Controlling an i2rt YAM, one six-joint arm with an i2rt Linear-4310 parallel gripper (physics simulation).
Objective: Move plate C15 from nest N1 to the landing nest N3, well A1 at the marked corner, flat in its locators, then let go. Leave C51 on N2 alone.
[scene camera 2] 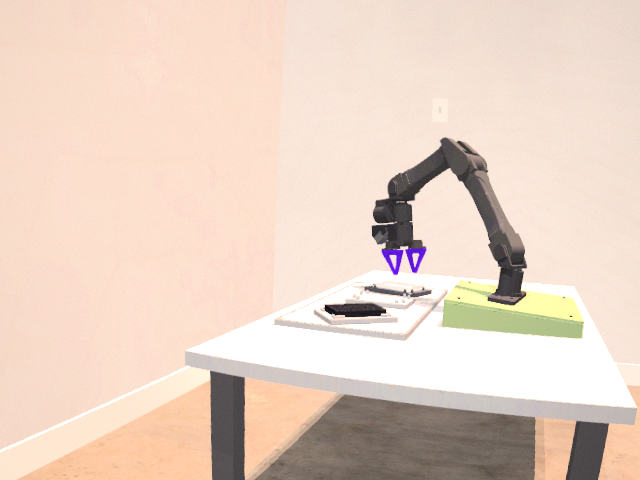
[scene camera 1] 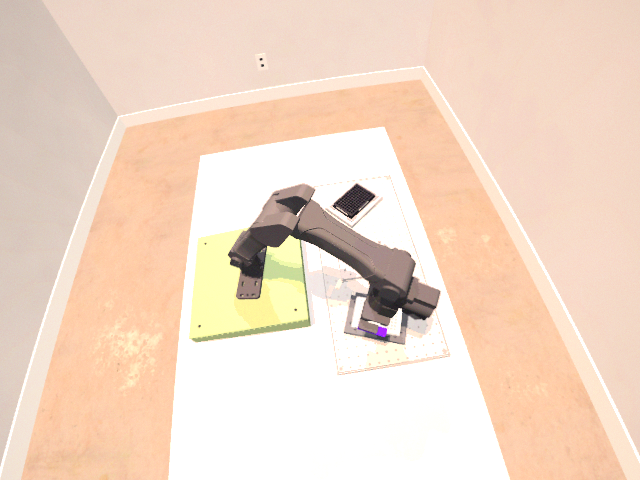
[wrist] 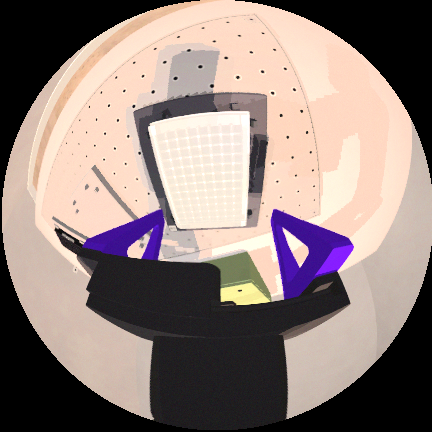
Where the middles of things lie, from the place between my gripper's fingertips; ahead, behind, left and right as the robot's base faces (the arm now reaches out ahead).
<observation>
The translucent white gridded plate (wrist: 203,158) is 2 cm ahead of my hand, 1 cm to the left of it and 4 cm below it. From my hand the other things lie so: black gridded tray (scene camera 1: 357,197) 4 cm behind, 41 cm to the left, 4 cm below; nest locator posts (scene camera 1: 400,339) 2 cm ahead, 1 cm to the left, 5 cm below.
</observation>
